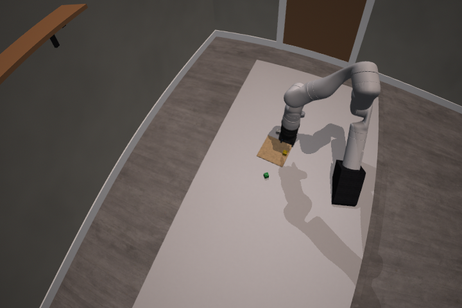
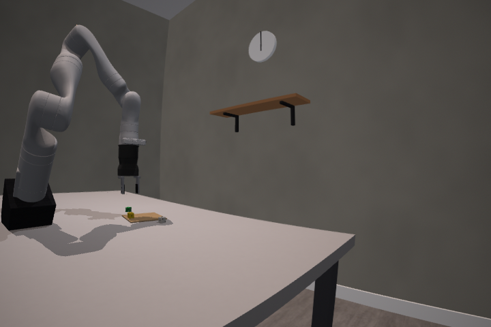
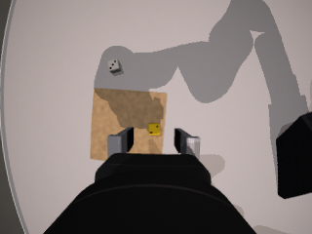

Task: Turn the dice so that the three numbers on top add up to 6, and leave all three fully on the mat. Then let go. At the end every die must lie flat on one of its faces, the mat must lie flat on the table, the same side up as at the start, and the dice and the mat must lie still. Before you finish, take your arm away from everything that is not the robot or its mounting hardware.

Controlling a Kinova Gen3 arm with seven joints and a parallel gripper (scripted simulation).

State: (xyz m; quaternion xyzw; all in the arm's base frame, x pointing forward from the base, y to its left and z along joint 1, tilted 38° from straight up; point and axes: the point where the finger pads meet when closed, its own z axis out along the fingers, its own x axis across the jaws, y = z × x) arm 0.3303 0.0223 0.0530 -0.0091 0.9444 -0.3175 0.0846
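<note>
Now: hand 120 mm to the left of the white die, 100 mm above it and 70 mm short of it. From my hand the other things lie so: green die (150 mm to the left, 100 mm below, 50 mm ahead); yellow die (100 mm below); tan mat (110 mm below, 50 mm ahead).
</note>
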